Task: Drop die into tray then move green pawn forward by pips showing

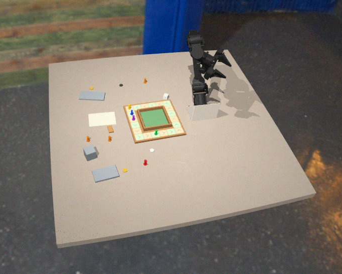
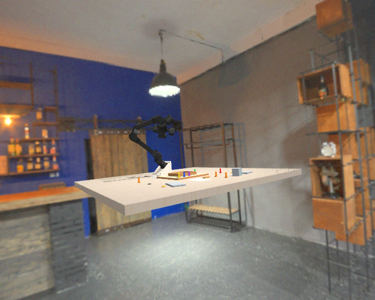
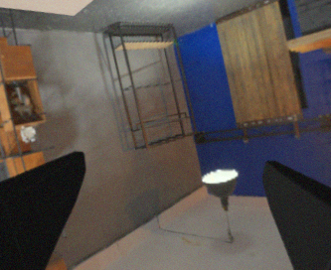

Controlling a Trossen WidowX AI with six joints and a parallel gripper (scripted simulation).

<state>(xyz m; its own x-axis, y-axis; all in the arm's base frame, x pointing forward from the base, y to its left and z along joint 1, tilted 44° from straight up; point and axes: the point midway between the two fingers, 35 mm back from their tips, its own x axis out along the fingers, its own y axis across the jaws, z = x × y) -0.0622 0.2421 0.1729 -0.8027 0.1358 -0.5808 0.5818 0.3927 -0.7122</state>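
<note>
Now: the white die 350 mm below my gripper tip, 240 mm to the right of it and 240 mm ahead of it. The rest, counted from my gripper tip: green pawn: 360 mm ahead, 340 mm below, 50 mm to the left; tray: 360 mm below, 350 mm ahead, 60 mm to the right; purple pawn: 460 mm ahead, 340 mm below, 70 mm to the right.
</note>
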